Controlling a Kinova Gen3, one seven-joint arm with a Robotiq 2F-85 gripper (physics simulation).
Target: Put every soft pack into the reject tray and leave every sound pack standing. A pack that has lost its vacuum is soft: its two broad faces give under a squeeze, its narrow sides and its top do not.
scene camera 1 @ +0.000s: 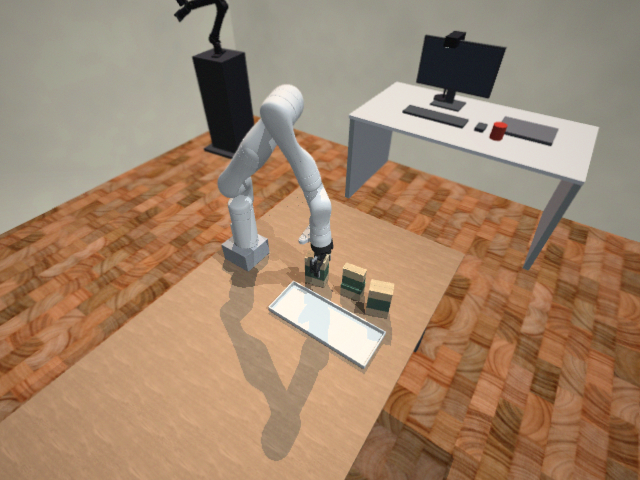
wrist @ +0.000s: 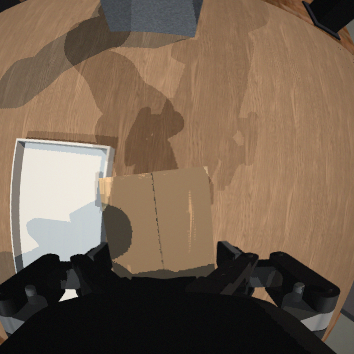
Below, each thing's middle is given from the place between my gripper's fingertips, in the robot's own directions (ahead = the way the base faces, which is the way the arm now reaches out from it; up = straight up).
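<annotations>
The white reject tray (scene camera 1: 354, 338) sits 70 mm below my hand, and it is also 90 mm ahead of my hand and 160 mm to the right of it.
</annotations>
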